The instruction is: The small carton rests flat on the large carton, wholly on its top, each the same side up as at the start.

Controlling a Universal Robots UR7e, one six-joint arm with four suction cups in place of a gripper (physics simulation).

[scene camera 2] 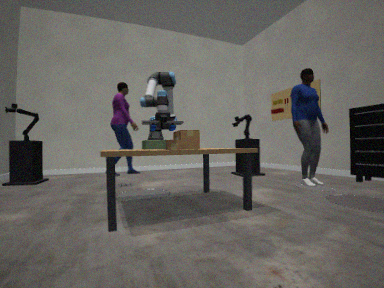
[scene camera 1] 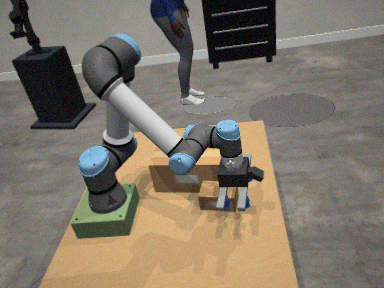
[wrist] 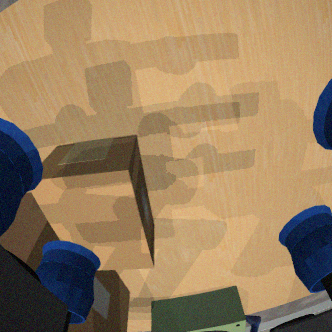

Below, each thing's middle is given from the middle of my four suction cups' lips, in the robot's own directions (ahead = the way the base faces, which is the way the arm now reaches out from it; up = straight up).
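Compared with the small carton (scene camera 1: 208, 196), my suction cup is 120 mm above it, 90 mm past it and 90 mm to the right of it. There's also the large carton (scene camera 1: 164, 179), and that one's 80 mm below my suction cup, 220 mm to the left of it and 240 mm behind it.
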